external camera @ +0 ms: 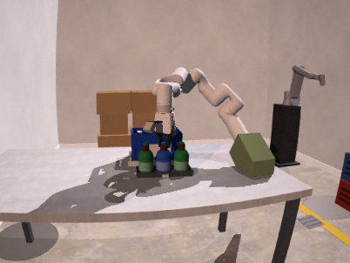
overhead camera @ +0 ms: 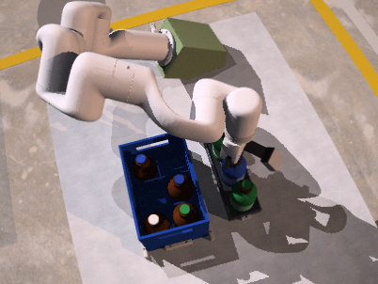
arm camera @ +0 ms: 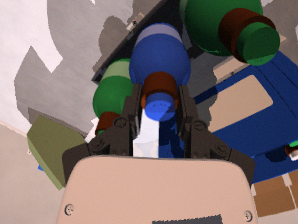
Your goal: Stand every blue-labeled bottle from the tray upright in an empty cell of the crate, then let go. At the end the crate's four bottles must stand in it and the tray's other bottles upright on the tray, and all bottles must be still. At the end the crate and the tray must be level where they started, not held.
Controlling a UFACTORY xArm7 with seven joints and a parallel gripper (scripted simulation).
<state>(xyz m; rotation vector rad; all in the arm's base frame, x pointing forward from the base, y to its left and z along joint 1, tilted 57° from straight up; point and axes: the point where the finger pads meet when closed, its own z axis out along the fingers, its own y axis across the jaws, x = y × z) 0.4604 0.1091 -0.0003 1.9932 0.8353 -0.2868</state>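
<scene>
My gripper is now 7 cm above the blue-labeled bottle. The rest, counted from my hand: black tray: 14 cm below; blue crate: 21 cm to the right, 7 cm below, 1 cm ahead.
</scene>
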